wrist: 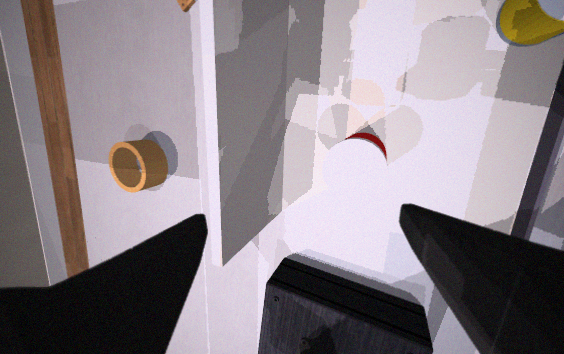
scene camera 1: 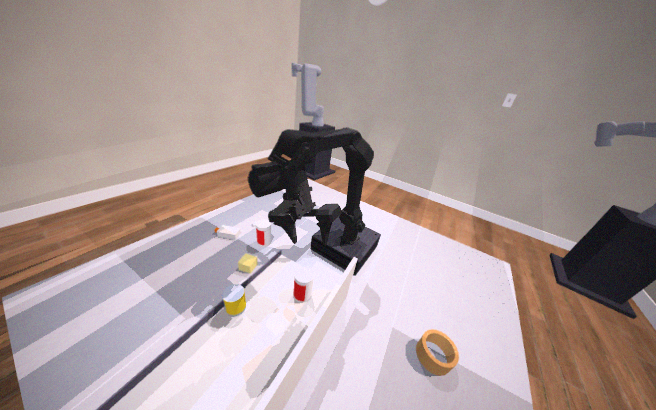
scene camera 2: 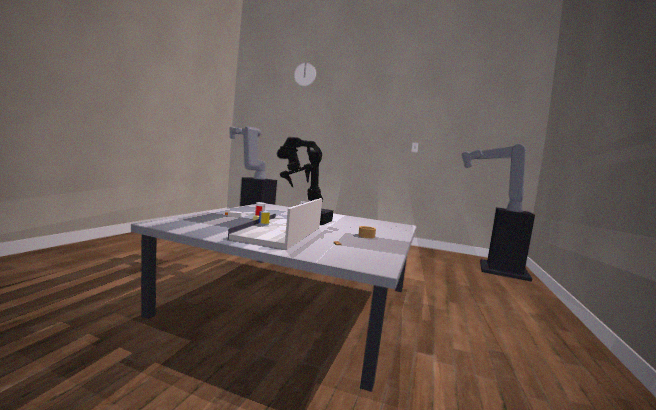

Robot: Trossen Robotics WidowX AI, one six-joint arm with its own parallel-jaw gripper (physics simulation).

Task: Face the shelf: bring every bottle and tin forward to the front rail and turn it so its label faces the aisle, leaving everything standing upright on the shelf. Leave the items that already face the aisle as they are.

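Seen in the pictures: gripper, between the fingertips: (wrist: 302, 217) (scene camera 1: 309, 244) (scene camera 2: 300, 185); arm's base, origin of its link: (scene camera 1: 349, 237).
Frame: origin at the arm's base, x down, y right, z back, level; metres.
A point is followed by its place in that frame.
A white tin with a red label (scene camera 1: 301, 290) @(z -0.325, x -0.013, y -0.046 m) (wrist: 355, 167) @(z -0.305, x -0.051, y -0.030 m) stands upright on the shelf board (scene camera 2: 265, 236) @(z -0.692, x 0.048, y -0.092 m) (wrist: 440, 200) @(z -0.273, x 0.048, y 0.070 m), between the back panel (scene camera 2: 304, 223) @(z -0.501, x -0.005, y -0.190 m) (wrist: 250, 125) @(z -0.317, x -0.050, y -0.143 m) and the dark front rail (scene camera 1: 170, 352) @(z -0.635, x 0.041, y 0.075 m) (scene camera 2: 245, 227) @(z -0.625, x 0.044, y 0.076 m) (wrist: 540, 165) @(z -0.339, x 0.033, y 0.130 m). In the wrist view its red shows as a sliver at the upper right. A yellow tin (scene camera 1: 235, 303) @(z -0.477, x -0.012, y 0.049 m) (scene camera 2: 265, 218) @(z -0.486, x 0.010, y 0.054 m) (wrist: 525, 22) @(z -0.445, x 0.002, y 0.059 m) stands upright close to the rail. My gripper (scene camera 1: 310, 241) @(z -0.303, x -0.177, y -0.041 m) (scene camera 2: 300, 183) @(z -0.303, x -0.177, y -0.041 m) (wrist: 302, 217) @(z -0.303, x -0.177, y -0.041 m) is open and empty, above the shelf's end near the arm's base, with the red-labelled tin ahead between the finger directions.
A second red-and-white tin (scene camera 1: 263, 235) @(z -0.242, x 0.013, y 0.253 m) (scene camera 2: 260, 210) @(z -0.247, x 0.018, y 0.257 m) stands beyond the rail's end. A yellow block (scene camera 1: 247, 263) @(z -0.356, x 0.036, y 0.188 m) and a white item with an orange end (scene camera 1: 229, 233) @(z -0.314, x 0.047, y 0.388 m) lie outside the rail. An orange ring (scene camera 1: 424, 356) @(z -0.210, x 0.042, y -0.398 m) (scene camera 2: 367, 232) @(z -0.214, x 0.042, y -0.438 m) (wrist: 156, 165) @(z -0.182, x 0.048, y -0.377 m) is behind the back panel.
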